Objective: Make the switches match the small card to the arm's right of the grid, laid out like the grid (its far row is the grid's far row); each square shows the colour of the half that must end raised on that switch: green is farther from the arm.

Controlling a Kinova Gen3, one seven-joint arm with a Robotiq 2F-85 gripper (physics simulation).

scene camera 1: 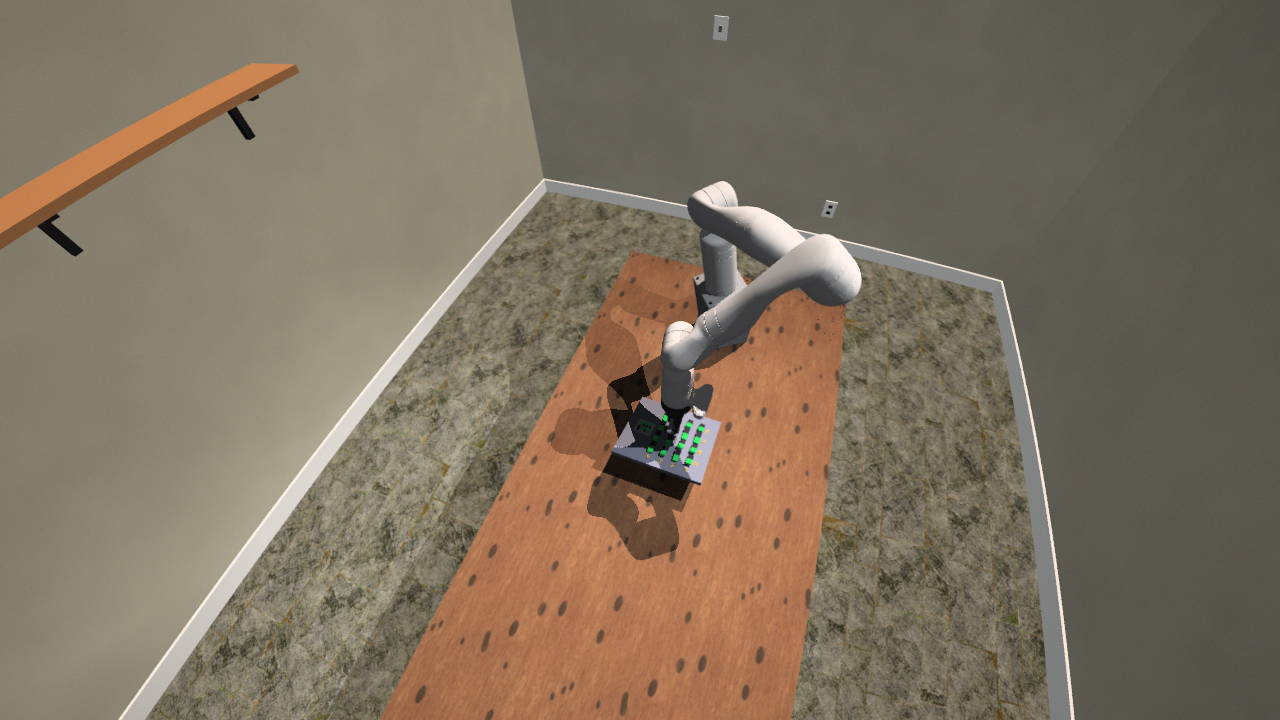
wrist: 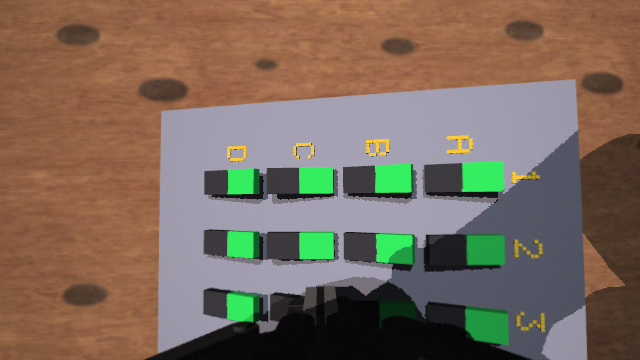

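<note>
The grey switch board (scene camera 1: pixel 708 420) (wrist: pixel 187 132) carries rocker switches with a black half and a green half. Rows D, C, B, A run left to right in the wrist view, columns 1 to 3 top to bottom. Switch D1 (wrist: pixel 232 181) shows its green end face, which looks raised; D2 (wrist: pixel 232 244) and D3 (wrist: pixel 232 305) look alike. Tilts elsewhere are hard to tell. My gripper (scene camera 1: pixel 674 431) (wrist: pixel 321 306) is shut and empty, over the green end of switch C3 (wrist: pixel 282 306), partly hiding it and B3 (wrist: pixel 397 311). The small card (scene camera 1: pixel 644 426) lies in shadow; its colours are unreadable.
The board stands on a brown wooden table top (scene camera 1: pixel 617 573) (wrist: pixel 75 200). The arm's shadow covers part of the board, including A2 (wrist: pixel 465 249) and A3 (wrist: pixel 486 324). An orange wall shelf (scene camera 1: pixel 152 134) is at the left, far from the arm.
</note>
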